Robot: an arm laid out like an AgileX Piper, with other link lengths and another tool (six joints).
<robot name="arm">
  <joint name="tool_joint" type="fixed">
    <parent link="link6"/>
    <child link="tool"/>
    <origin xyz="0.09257 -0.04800 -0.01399" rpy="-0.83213 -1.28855 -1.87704"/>
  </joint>
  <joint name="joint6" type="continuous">
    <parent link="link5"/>
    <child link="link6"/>
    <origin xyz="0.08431 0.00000 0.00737" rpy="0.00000 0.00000 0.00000"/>
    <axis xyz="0.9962 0 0.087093"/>
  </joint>
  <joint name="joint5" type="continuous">
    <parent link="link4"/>
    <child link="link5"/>
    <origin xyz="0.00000 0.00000 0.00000" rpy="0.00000 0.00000 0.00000"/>
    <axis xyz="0 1 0"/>
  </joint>
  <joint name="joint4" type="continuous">
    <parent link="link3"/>
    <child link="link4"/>
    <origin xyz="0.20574 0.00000 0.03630" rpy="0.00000 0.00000 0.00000"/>
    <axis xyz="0.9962 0 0.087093"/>
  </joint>
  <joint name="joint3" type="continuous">
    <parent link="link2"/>
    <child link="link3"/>
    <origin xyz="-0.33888 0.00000 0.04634" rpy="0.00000 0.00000 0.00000"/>
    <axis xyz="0 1 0"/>
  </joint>
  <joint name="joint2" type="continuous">
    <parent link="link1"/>
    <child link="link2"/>
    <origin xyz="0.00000 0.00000 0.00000" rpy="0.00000 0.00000 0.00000"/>
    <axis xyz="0 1 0"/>
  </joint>
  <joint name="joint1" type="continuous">
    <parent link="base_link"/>
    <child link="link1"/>
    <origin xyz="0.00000 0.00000 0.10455" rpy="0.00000 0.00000 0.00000"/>
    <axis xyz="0 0 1"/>
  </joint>
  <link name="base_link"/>
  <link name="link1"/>
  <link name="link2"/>
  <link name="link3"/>
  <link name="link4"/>
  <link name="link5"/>
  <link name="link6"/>
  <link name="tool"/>
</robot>
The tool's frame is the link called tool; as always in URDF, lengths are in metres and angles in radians. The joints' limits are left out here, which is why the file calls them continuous.
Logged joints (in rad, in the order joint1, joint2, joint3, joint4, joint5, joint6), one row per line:
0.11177 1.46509 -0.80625 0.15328 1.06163 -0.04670
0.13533 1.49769 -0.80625 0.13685 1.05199 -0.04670
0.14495 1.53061 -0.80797 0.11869 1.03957 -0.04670
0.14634 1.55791 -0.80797 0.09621 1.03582 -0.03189
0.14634 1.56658 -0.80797 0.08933 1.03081 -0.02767
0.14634 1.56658 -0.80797 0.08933 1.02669 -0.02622
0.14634 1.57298 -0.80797 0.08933 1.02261 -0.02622
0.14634 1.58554 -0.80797 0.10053 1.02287 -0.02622
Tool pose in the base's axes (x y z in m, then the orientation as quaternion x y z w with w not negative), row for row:
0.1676 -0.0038 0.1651 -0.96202 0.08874 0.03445 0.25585
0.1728 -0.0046 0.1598 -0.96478 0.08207 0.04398 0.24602
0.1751 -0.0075 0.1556 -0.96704 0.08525 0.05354 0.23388
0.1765 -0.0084 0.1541 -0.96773 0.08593 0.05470 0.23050
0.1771 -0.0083 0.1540 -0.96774 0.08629 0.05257 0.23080
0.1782 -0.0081 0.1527 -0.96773 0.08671 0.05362 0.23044
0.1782 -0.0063 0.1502 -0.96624 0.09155 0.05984 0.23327
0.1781 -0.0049 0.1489 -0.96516 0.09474 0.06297 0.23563
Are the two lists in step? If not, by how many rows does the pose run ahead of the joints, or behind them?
The pose runs 1 row ahead of the joints: the pose in row i belongs to the joints in row i + 1.
